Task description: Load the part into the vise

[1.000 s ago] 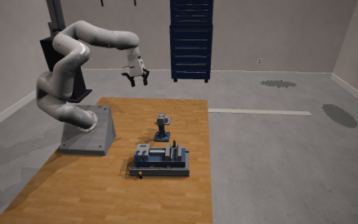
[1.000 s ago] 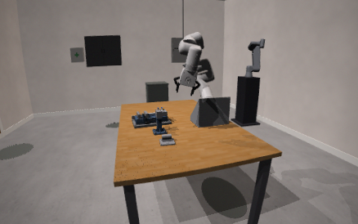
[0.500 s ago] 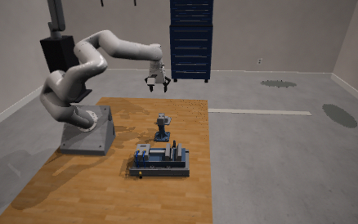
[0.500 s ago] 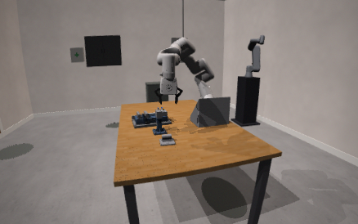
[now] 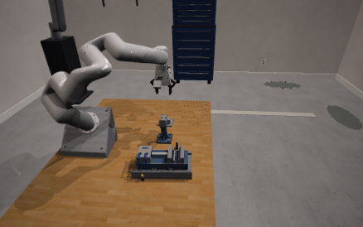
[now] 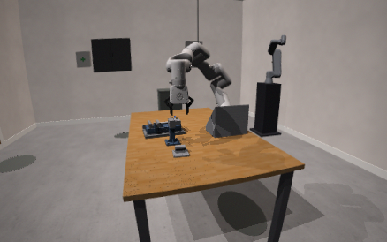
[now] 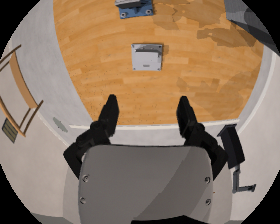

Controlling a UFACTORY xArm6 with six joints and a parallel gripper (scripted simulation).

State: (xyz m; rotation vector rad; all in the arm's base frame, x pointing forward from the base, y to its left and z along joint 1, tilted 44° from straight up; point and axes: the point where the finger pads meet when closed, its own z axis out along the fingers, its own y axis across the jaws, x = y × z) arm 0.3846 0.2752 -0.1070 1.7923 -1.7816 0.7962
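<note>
My hand is 1 cm to the right of the part and 22 cm above it. Also, from my hand: air cylinder: 2 cm behind, 40 cm to the right, 17 cm below; then air cylinder rod: 6 cm ahead, 39 cm to the right, 17 cm below.
</note>
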